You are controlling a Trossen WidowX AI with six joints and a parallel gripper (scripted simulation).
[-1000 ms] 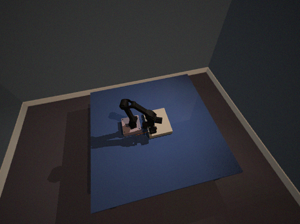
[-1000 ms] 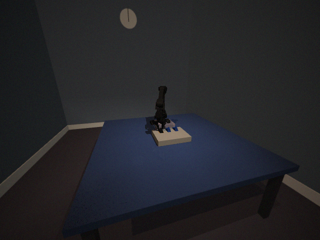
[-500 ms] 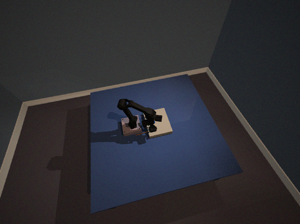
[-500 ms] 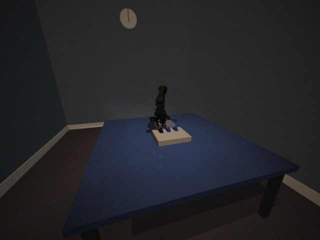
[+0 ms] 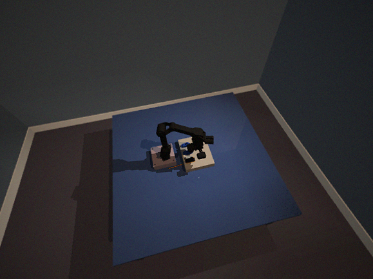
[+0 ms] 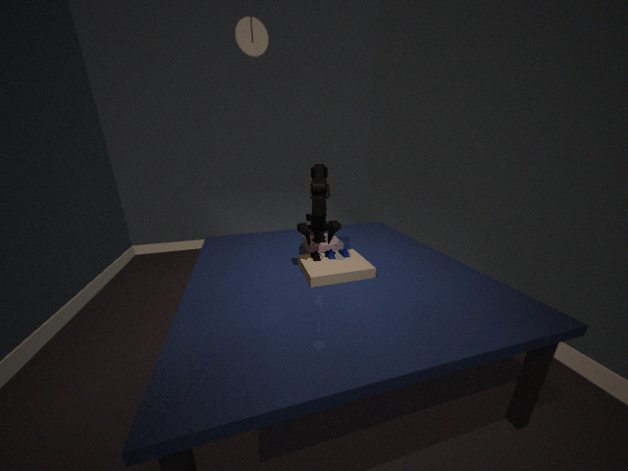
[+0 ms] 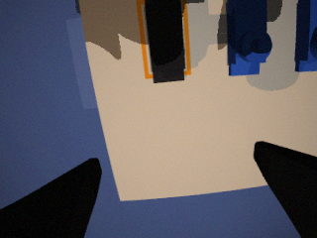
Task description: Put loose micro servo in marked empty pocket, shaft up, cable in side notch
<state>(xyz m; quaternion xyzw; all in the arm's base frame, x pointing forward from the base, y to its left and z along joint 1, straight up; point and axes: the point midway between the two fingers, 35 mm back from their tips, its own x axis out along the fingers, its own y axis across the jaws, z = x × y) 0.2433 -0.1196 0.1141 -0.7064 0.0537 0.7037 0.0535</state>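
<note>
Now: the beige deck 50 mm ahead of my gripper tip, 70 mm to the left of it and 120 mm below it.
</note>
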